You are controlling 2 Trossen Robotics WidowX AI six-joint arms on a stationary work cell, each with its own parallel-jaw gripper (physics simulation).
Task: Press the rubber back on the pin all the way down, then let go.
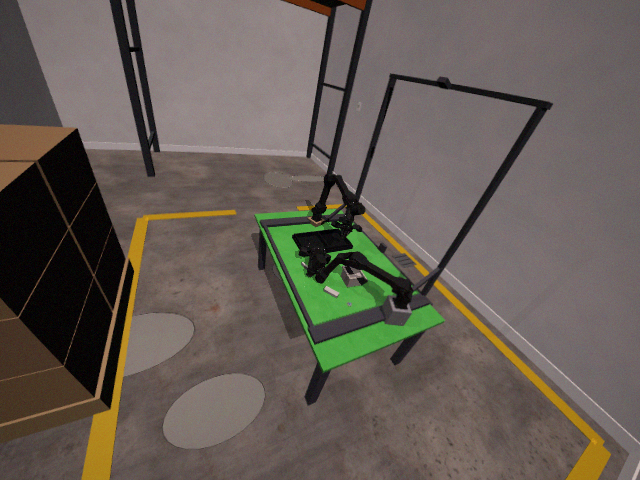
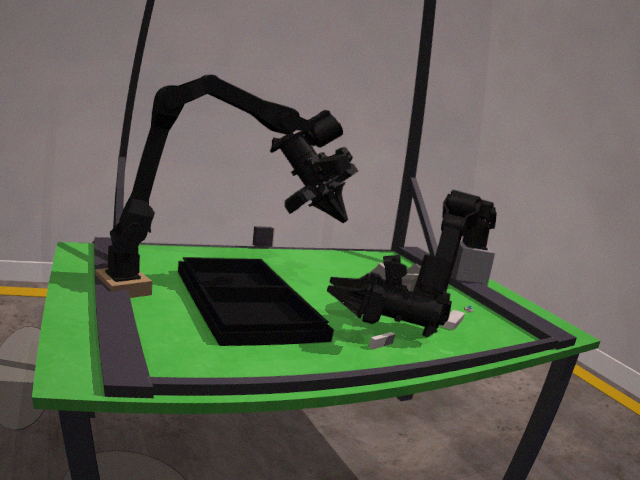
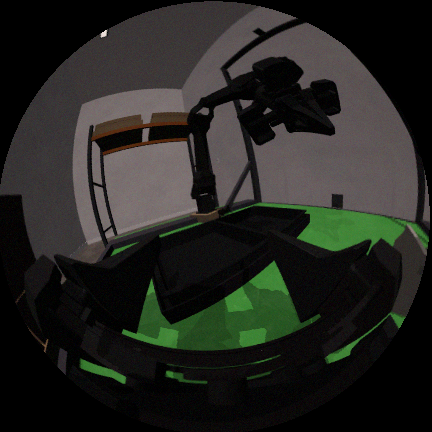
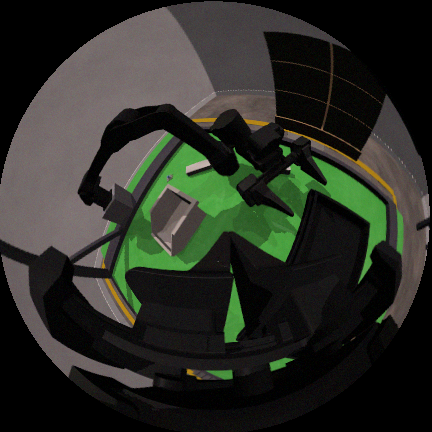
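Seen in the pictures: left gripper, fingertip midpoint: (image 1: pixel 316 245) (image 2: pixel 328 283) (image 3: pixel 213 237) (image 4: pixel 311 198); right gripper, fingertip midpoint: (image 1: pixel 342 239) (image 2: pixel 345 221) (image 3: pixel 332 131) (image 4: pixel 227 236); left arm's base at its link origin: (image 1: pixel 399 303) (image 2: pixel 474 245) (image 4: pixel 107 199); right arm's base at its link origin: (image 1: pixel 316 219) (image 2: pixel 122 275) (image 3: pixel 205 211).
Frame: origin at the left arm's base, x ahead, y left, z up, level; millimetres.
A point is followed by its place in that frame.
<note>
A tiny blue-grey piece (image 2: pixel 469 309) {x 49, y 227, z -106 mm} (image 4: pixel 170 177) {x 55, y 231, z -108 mm} lies on the green table near its raised border; it is too small to tell whether it is the pin or the rubber. My left gripper (image 2: pixel 337 290) {x 401, y 422, z -20 mm} (image 1: pixel 310 265) (image 3: pixel 213 237) {x 401, y 422, z -20 mm} (image 4: pixel 311 198) {x 401, y 422, z -20 mm} is open and empty. It lies low over the table beside the black tray (image 2: pixel 223 333) {x 566, y 577, z -84 mm} (image 1: pixel 300 236) {x 579, y 523, z -94 mm} (image 3: pixel 209 296) {x 406, y 439, z -91 mm} (image 4: pixel 334 238) {x 509, y 461, z -102 mm}. My right gripper (image 2: pixel 341 215) {x 380, y 281, z 68 mm} (image 1: pixel 345 230) {x 380, y 281, z 68 mm} (image 3: pixel 332 131) {x 380, y 281, z 68 mm} (image 4: pixel 227 236) {x 380, y 281, z 68 mm} is shut on nothing and hangs high above the table's middle, pointing down.
A grey open box (image 4: pixel 174 219) {x 210, y 179, z -102 mm} (image 1: pixel 352 277) {x 177, y 215, z -32 mm} stands behind the left arm. Two small white blocks (image 2: pixel 382 340) {x 291, y 486, z -94 mm} (image 2: pixel 453 319) {x 121, y 344, z -91 mm} lie near the left gripper. A small dark cube (image 2: pixel 263 235) {x 569, y -56, z -70 mm} stands at the table's back edge. A dark raised border (image 2: pixel 123 333) {x 728, y 654, z -88 mm} rings the table.
</note>
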